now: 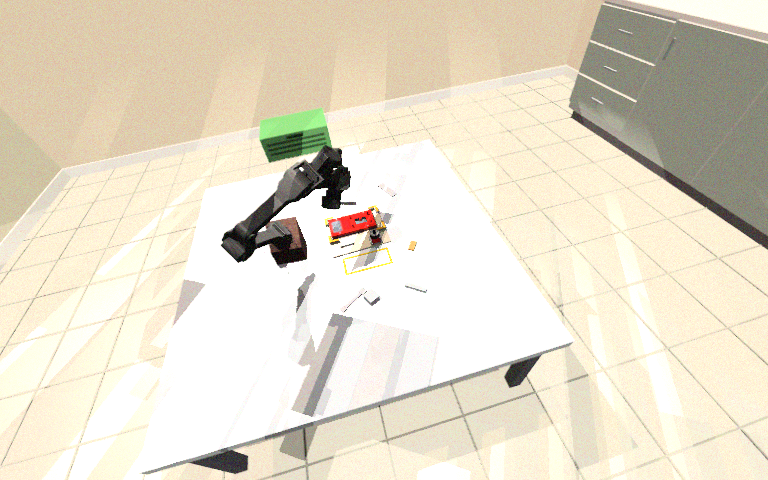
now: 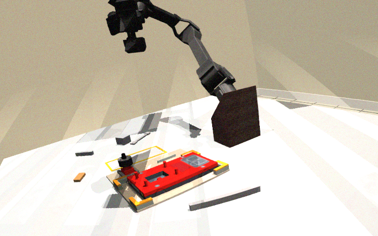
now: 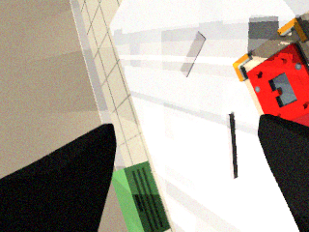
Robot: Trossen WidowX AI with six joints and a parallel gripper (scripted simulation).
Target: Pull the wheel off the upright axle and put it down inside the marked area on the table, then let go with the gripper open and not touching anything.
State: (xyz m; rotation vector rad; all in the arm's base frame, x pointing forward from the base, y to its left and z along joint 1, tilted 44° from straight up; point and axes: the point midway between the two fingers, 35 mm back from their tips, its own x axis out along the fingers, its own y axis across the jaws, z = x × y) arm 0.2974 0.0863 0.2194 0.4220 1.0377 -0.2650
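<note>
Now: gripper tip 31 cm above the dark wheel, 7 cm short of it and 1 cm to the right of it.
</note>
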